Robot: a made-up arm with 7 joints. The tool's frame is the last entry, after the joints. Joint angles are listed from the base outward.
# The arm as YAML. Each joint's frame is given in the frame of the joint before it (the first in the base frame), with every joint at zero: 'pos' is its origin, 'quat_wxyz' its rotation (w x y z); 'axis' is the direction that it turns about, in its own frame. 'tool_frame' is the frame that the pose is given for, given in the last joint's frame.
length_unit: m
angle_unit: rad
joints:
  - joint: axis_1
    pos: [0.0, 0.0, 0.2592]
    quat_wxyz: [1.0, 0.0, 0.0, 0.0]
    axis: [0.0, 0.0, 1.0]
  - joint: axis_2
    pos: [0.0, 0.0, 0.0]
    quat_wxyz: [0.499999, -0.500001, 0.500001, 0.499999]
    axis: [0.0, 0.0, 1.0]
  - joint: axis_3
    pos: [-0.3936, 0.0, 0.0]
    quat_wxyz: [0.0, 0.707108, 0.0, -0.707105]
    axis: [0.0, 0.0, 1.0]
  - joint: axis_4
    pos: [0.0, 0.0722, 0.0]
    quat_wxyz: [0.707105, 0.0, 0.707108, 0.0]
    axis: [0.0, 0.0, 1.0]
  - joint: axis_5
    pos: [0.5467, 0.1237, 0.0]
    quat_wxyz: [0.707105, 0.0, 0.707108, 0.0]
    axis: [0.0, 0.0, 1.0]
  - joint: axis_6
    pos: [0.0, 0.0, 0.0]
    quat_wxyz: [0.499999, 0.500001, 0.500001, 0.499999]
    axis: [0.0, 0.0, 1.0]
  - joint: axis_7
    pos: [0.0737, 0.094, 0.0]
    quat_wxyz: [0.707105, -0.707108, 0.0, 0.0]
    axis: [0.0, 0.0, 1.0]
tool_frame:
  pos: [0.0, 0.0, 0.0]
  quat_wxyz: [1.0, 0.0, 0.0, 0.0]
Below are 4 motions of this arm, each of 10 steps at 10 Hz.
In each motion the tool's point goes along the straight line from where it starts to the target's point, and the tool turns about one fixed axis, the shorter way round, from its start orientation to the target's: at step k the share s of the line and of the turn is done. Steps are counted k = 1, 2, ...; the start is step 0. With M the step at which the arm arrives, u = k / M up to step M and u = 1 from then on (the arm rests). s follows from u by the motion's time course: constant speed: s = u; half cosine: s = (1 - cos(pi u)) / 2; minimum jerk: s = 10 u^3 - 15 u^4 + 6 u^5.
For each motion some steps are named. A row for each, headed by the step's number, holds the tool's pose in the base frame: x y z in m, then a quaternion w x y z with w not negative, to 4 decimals.
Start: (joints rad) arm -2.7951 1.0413 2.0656 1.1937 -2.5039 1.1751 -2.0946
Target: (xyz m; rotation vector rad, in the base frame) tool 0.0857 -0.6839 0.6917 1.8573 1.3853 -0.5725
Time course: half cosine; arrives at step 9
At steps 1, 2, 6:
1: 0.1244 -0.6653 0.6940 0.3449 0.4560 0.4962 -0.6534
2: 0.1210 -0.6670 0.6938 0.3509 0.4861 0.5058 -0.6203
6: 0.0957 -0.6791 0.6923 0.3718 0.6704 0.5420 -0.3445

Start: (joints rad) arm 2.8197 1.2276 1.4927 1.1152 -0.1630 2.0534 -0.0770
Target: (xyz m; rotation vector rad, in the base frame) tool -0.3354 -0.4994 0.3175 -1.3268 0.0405 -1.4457
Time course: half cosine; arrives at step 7
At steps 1, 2, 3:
1: -0.3393 -0.5010 0.2523 0.5847 -0.6541 0.4398 -0.1919
2: -0.3387 -0.5008 0.2618 0.5945 -0.6557 0.3848 -0.2618
3: -0.3379 -0.5004 0.2756 0.6001 -0.6487 0.3001 -0.3591

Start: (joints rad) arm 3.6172 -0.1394 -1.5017 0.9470 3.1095 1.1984 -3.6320
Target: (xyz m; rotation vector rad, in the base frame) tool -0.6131 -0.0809 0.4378 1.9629 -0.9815 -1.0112
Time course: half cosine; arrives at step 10
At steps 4, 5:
4: -0.4392 0.3742 0.4317 0.6290 0.1871 -0.4790 -0.5830
5: -0.4803 0.2668 0.4332 0.5870 0.3410 -0.4749 -0.5600

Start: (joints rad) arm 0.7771 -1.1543 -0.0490 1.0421 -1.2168 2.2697 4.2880
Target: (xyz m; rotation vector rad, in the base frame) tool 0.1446 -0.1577 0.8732 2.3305 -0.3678 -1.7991
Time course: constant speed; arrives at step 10
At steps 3, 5, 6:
3: 0.1414 -0.0887 0.8663 0.2860 0.6686 0.5325 -0.4331
5: 0.1423 -0.1084 0.8682 0.2407 0.7426 0.3595 -0.5112
6: 0.1428 -0.1183 0.8692 0.2140 0.7676 0.2666 -0.5421

